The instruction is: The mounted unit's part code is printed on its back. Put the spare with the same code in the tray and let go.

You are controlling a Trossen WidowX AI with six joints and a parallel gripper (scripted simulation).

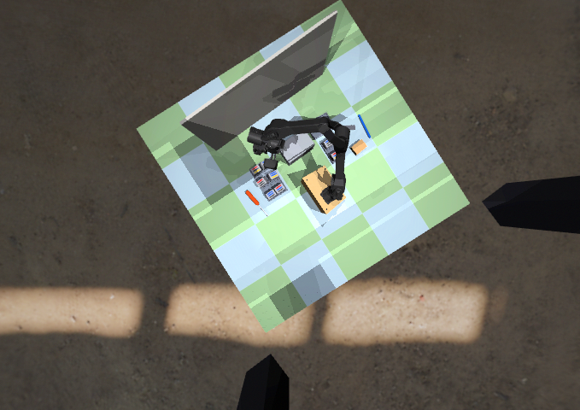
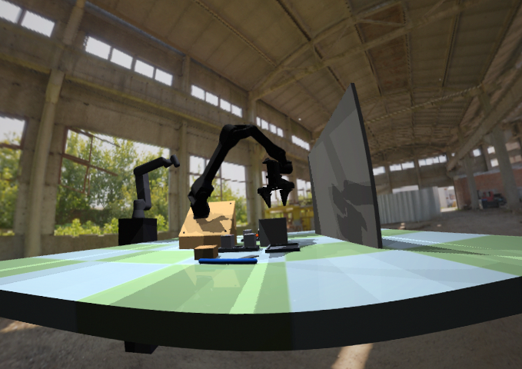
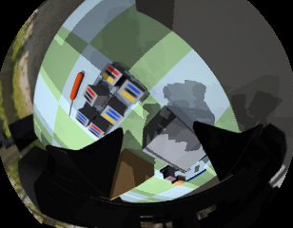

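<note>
Right now the yellow-and-blue striped spare is 7 cm behind my gripper tip, 7 cm to the left of it and 10 cm below it. Also, from my gripper tip: tall grey panel (22 cm ahead, 12 cm to the right, 7 cm above); dark flat tray (1 cm behind, 29 cm to the right, 15 cm below); grey mounted unit (3 cm behind, 10 cm to the right, 10 cm below).
</note>
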